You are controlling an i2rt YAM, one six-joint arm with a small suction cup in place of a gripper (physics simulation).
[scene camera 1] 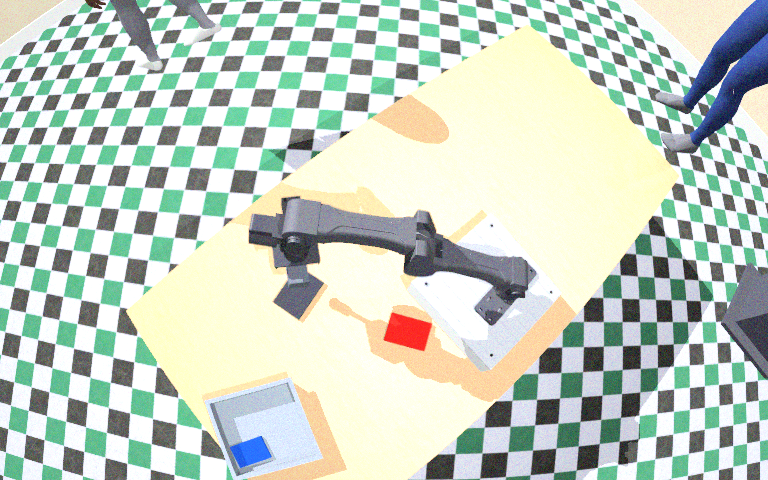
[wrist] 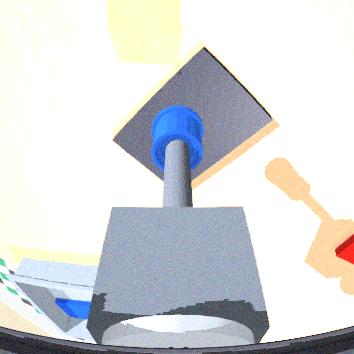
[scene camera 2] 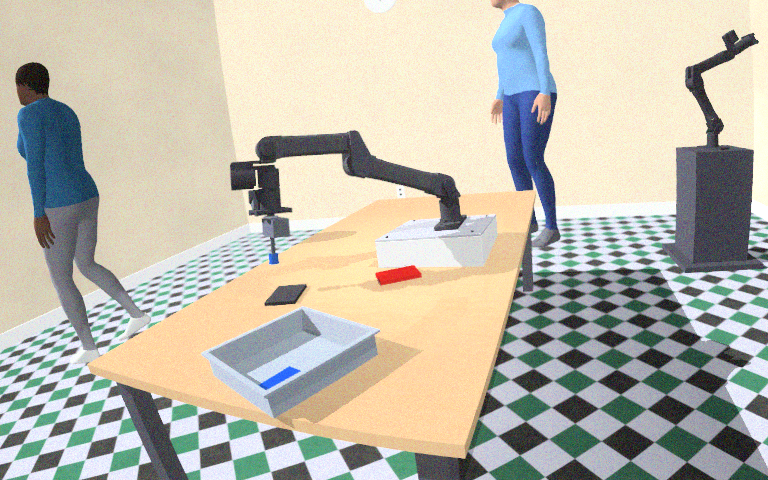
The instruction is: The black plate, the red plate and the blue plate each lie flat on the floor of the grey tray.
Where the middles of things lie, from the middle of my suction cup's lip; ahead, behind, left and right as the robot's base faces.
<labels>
The black plate [scene camera 1: 295,301] is 9 cm below my suction cup, 3 cm behind it and 2 cm to the left of it. Also, from my suction cup: blue plate [scene camera 1: 254,450] (43 cm to the left, 25 cm behind, 8 cm below); then red plate [scene camera 1: 401,330] (30 cm behind, 11 cm to the right, 9 cm below); then grey tray [scene camera 2: 325,348] (35 cm to the left, 23 cm behind, 7 cm below).
</labels>
